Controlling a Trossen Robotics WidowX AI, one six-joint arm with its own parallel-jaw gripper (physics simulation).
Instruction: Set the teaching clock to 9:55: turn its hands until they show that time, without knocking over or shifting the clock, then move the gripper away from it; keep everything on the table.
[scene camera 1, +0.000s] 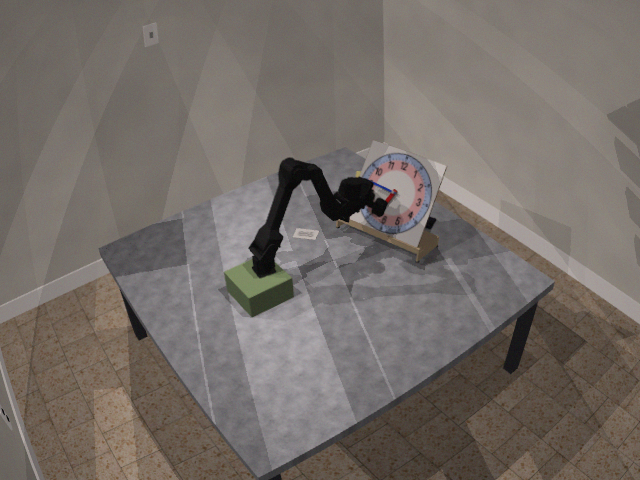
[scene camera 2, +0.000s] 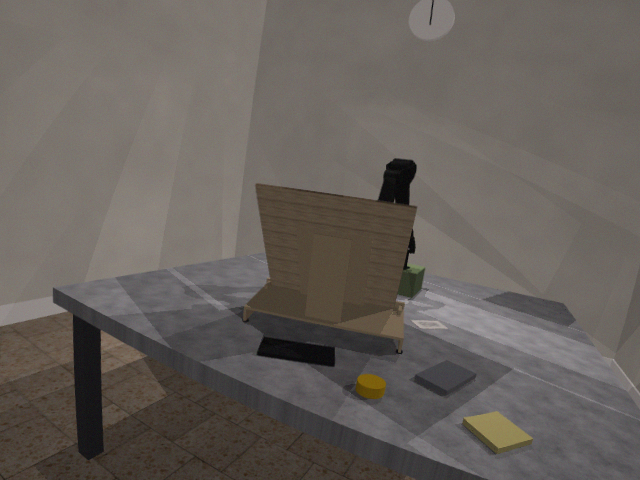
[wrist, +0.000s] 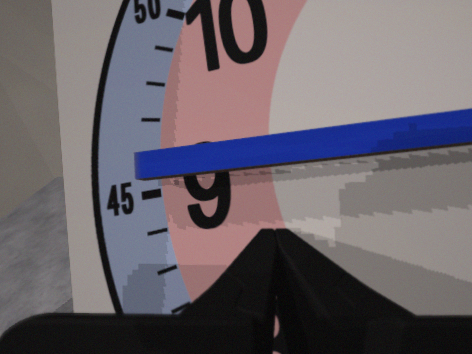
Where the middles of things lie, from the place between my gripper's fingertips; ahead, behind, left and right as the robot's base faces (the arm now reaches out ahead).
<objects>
Now: the blue minute hand (wrist: 436, 130) 30 mm above my hand, 20 mm to the right of it and 20 mm ahead of it. Also, from my hand: black slab (scene camera 2: 270, 347) 190 mm ahead, 170 mm below, 40 mm to the right; then teaching clock (scene camera 2: 282, 209) 70 mm to the right, 50 mm ahead, 10 mm above; then grey tile (scene camera 2: 445, 377) 230 mm to the left, 170 mm below, 60 mm ahead.
</objects>
